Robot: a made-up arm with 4 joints.
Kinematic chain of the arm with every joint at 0, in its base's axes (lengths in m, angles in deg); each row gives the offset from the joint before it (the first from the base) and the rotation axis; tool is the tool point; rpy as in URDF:
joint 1: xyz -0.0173 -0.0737 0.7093 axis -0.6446 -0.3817 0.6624
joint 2: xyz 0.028 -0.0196 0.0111 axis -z
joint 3: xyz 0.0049 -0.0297 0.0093 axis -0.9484 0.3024 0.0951
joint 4: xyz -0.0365 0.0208 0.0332 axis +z
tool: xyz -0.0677 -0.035 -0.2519 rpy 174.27 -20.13 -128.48
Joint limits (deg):
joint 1: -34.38..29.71
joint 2: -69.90..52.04
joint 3: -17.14..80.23
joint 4: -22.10..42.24
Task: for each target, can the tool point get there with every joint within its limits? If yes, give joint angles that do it. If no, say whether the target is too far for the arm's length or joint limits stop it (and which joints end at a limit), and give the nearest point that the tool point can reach.
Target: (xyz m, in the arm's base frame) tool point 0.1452 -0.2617 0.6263
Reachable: yes | joints 21.62 -52.09 25.43 31.61
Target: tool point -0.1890 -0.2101 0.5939
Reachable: yes | joints -21.72 13.59 42.61 36.97
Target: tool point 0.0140 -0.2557 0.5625
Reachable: yes | joints 19.61 -13.48 10.11 29.32
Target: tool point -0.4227 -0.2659 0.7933
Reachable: no: too far | nearest point -0.2467 -0.1899 0.7387 | short by 0.199 m
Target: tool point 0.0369 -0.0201 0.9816
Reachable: no: joint limits stop it (at a limit: joint 1, joint 2, joint 3, joint 4) | nearest point 0.2335 -0.1395 0.8514 | short by 0.264 m
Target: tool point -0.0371 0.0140 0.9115
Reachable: no: joint limits stop it (at a limit: joint 1, joint 2, joint 3) | nearest point -0.2450 -0.0423 0.7853 | short by 0.250 m
